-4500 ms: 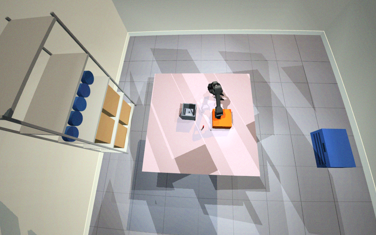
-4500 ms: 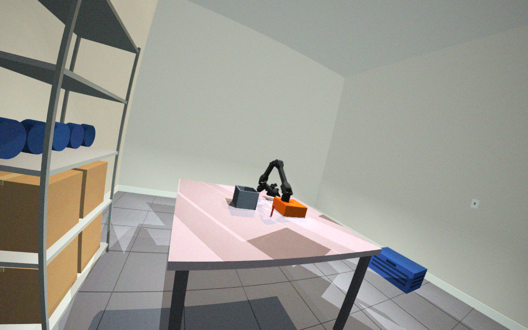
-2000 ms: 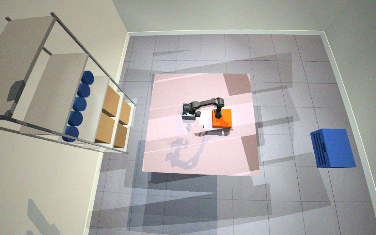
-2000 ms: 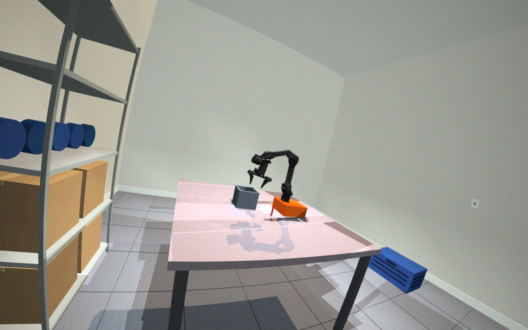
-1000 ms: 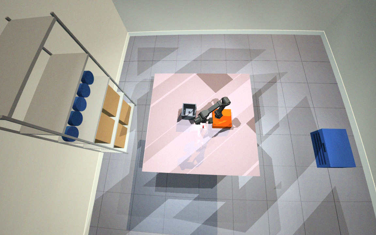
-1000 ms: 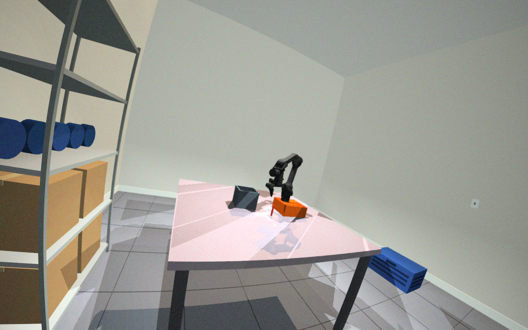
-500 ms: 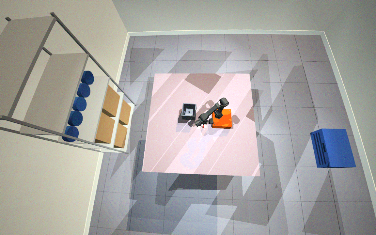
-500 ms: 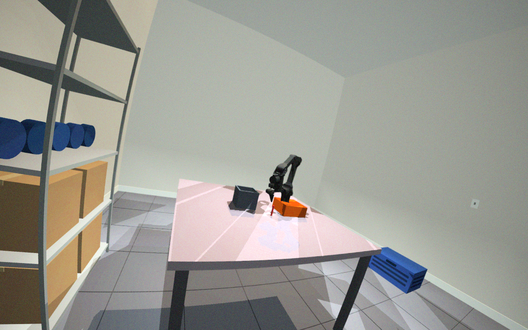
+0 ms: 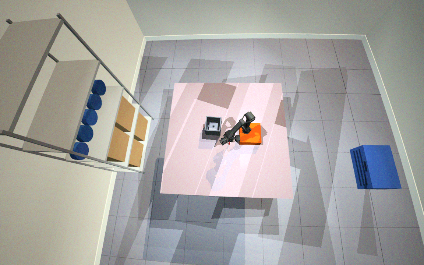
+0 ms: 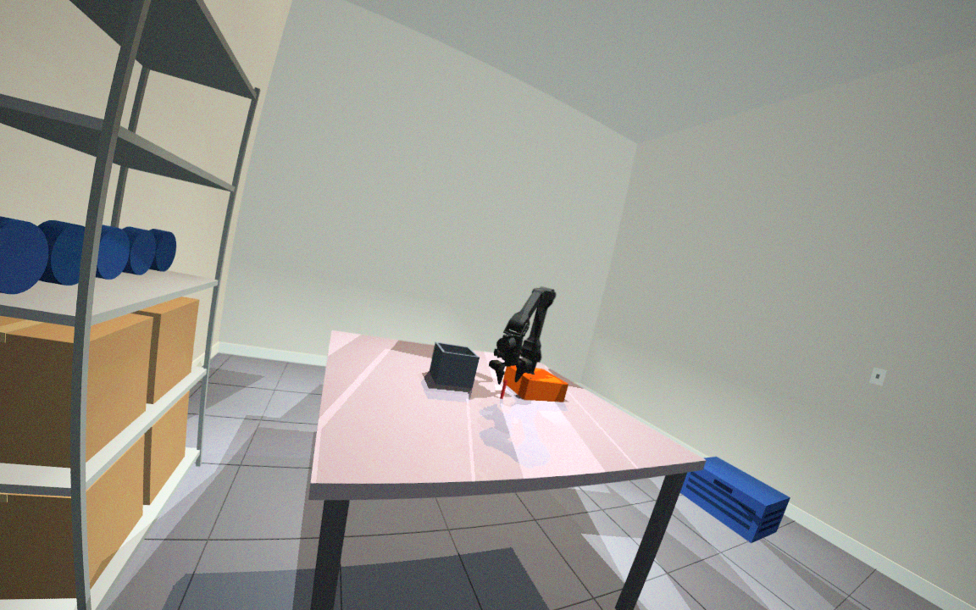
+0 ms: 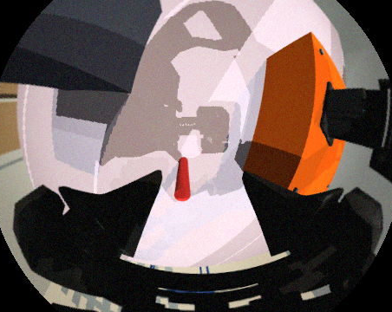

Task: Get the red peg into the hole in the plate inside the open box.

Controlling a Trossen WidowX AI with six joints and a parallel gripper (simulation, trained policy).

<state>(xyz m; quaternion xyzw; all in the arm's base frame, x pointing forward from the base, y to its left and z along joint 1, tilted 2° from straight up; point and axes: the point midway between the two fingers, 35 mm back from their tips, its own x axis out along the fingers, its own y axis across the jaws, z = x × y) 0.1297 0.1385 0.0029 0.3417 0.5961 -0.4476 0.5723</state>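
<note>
My gripper tip is now 20 mm to the right of the red peg, 20 mm short of it and 20 mm above it. From my gripper tip the other things lie so: plate 220 mm ahead, 120 mm to the right, 20 mm below.
</note>
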